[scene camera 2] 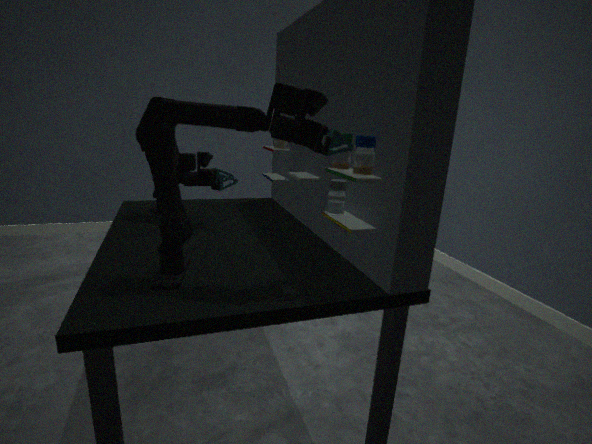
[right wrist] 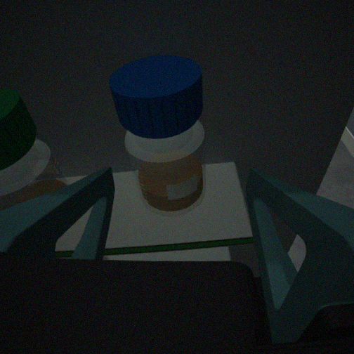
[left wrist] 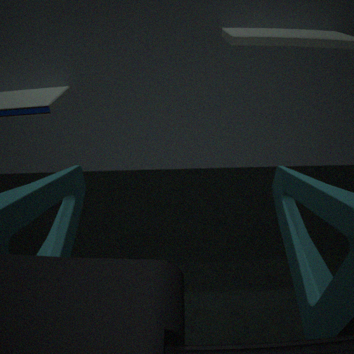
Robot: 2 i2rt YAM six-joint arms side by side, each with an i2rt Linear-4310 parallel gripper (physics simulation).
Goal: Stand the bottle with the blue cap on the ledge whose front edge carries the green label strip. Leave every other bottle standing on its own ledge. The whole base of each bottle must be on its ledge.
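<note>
The blue-capped bottle stands upright on the green-labelled ledge, its base within the ledge top as seen in the right wrist view. The green-capped bottle stands on the same ledge, to the left in the right wrist view. My right gripper is open and empty, back from the blue-capped bottle and in front of the ledge. My left gripper is open and empty, far from the bottles.
Below, a clear bottle stands on the yellow-labelled ledge. A red-labelled ledge holds a partly hidden bottle. A blue-labelled ledge and a plain ledge are on the upright panel.
</note>
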